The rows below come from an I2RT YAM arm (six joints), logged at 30 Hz.
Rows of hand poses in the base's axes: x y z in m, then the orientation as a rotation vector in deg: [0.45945, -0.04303, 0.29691, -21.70, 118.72, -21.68]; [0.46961, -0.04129, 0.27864, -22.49, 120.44, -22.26]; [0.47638, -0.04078, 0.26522, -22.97, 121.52, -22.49]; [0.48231, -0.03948, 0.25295, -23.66, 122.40, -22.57]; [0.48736, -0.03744, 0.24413, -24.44, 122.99, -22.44]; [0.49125, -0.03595, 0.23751, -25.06, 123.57, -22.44]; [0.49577, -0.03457, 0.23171, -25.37, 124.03, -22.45]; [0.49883, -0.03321, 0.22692, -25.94, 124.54, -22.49]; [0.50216, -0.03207, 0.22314, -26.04, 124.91, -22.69]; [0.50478, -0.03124, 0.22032, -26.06, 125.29, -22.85]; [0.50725, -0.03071, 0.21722, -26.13, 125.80, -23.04]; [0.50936, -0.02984, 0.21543, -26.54, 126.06, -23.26]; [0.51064, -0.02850, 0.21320, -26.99, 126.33, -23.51]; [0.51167, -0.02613, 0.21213, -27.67, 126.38, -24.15]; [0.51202, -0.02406, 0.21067, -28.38, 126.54, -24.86]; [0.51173, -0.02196, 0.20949, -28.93, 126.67, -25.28]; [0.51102, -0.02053, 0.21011, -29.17, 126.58, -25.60]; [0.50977, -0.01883, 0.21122, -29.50, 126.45, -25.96]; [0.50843, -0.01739, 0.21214, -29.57, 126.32, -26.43]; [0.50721, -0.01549, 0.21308, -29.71, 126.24, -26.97]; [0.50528, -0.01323, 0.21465, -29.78, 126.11, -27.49]
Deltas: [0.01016, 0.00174, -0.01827, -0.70, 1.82, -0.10]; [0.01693, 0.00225, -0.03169, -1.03, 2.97, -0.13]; [0.02286, 0.00355, -0.04396, -1.35, 3.98, 0.10]; [0.02791, 0.00559, -0.05278, -1.56, 4.73, 0.53]; [0.03180, 0.00708, -0.05940, -1.80, 5.44, 0.81]; [0.03632, 0.00846, -0.06520, -1.93, 5.95, 0.90]; [0.03938, 0.00982, -0.06999, -2.17, 6.58, 1.14]; [0.04271, 0.01096, -0.07377, -2.35, 6.95, 1.03]; [0.04533, 0.01179, -0.07659, -2.46, 7.32, 0.89]; [0.04780, 0.01232, -0.07969, -2.61, 7.82, 0.74]; [0.04991, 0.01319, -0.08148, -2.92, 8.17, 0.86]; [0.05119, 0.01453, -0.08371, -3.27, 8.53, 0.99]; [0.05222, 0.01690, -0.08478, -3.99, 8.74, 1.16]; [0.05257, 0.01897, -0.08624, -4.76, 9.06, 1.30]; [0.05228, 0.02107, -0.08742, -5.27, 9.32, 1.45]; [0.05157, 0.02250, -0.08680, -5.59, 9.29, 1.50]; [0.05032, 0.02420, -0.08569, -5.98, 9.25, 1.60]; [0.04898, 0.02564, -0.08477, -6.33, 9.14, 1.49]; [0.04776, 0.02754, -0.08383, -6.77, 9.10, 1.38]; [0.04583, 0.02980, -0.08226, -7.16, 9.00, 1.24]
